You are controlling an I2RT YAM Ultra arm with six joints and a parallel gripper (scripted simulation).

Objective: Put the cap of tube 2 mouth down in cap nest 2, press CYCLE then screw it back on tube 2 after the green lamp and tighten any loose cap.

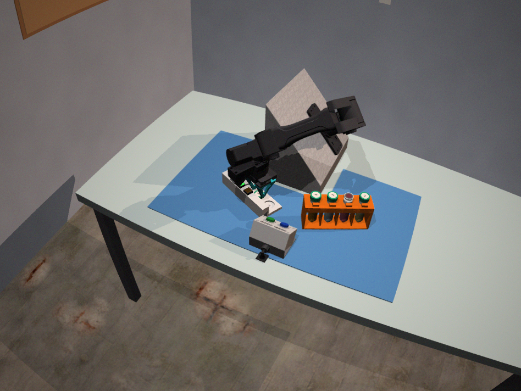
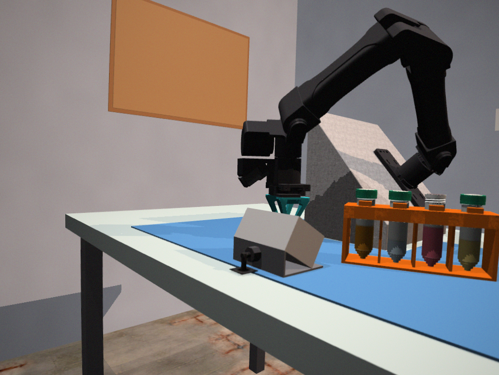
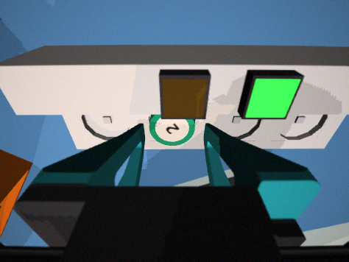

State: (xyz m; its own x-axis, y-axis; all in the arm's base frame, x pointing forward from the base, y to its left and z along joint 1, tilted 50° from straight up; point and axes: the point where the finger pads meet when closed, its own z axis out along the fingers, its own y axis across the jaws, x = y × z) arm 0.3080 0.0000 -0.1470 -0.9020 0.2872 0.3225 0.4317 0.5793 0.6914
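Now: hand 20 mm above the cap 2. Also, from my hand: cap 3: 250 mm to the left, 80 mm above; then cap 4: 200 mm to the left, 80 mm above, 20 mm ahead; then key desk: 150 mm ahead, 120 mm to the left, 20 mm above.
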